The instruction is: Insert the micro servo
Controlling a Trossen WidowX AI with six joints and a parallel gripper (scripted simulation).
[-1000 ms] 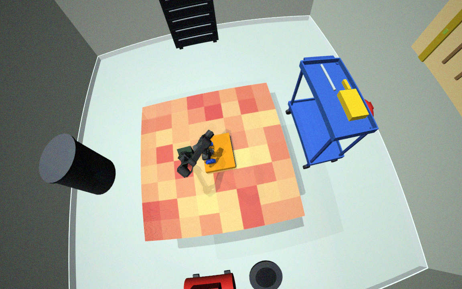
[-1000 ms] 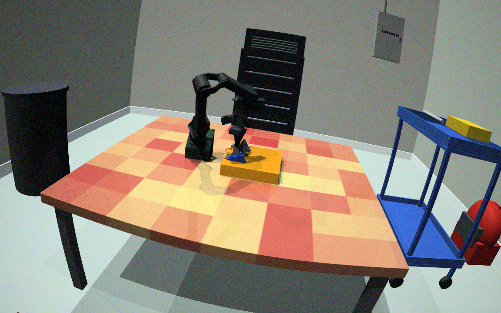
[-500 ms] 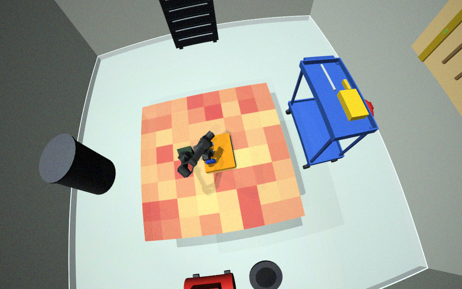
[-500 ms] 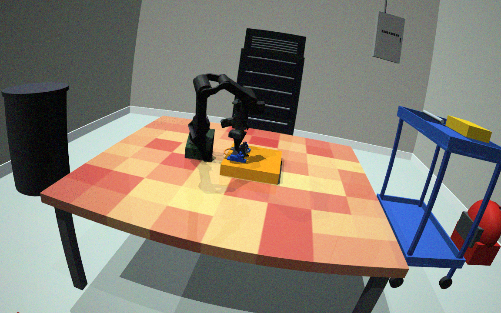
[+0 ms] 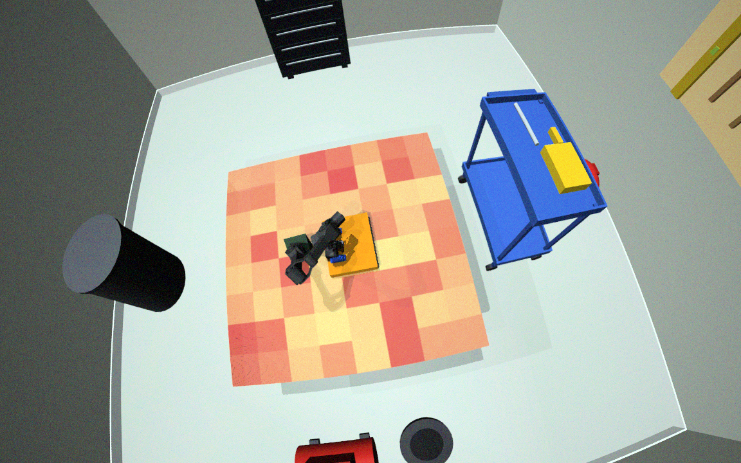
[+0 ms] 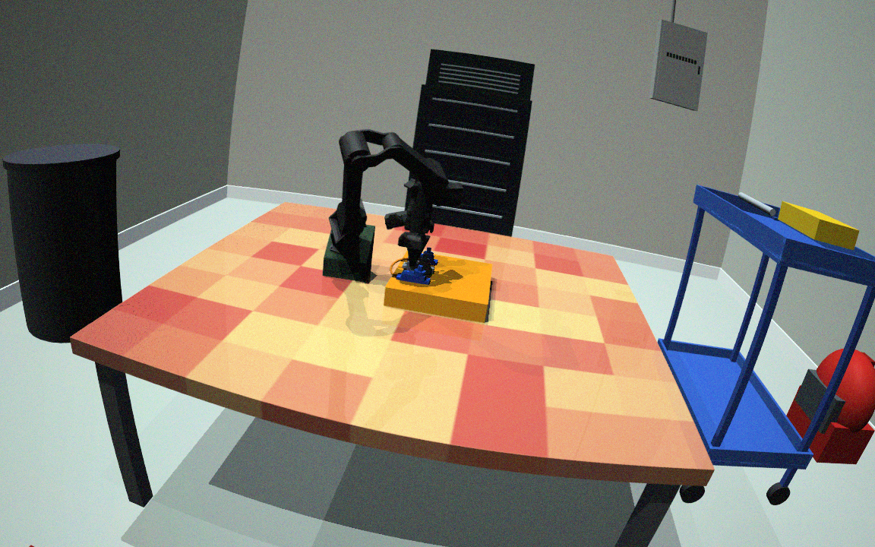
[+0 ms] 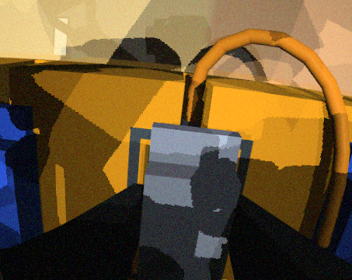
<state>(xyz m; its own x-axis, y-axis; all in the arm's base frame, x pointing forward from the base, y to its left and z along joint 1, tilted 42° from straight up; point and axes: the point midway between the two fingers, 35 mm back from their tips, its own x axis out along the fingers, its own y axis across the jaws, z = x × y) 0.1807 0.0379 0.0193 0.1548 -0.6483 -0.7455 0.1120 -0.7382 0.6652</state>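
Now: gripper tip 12 cm short of the deck, 1 cm to the right of it and 4 cm above it.
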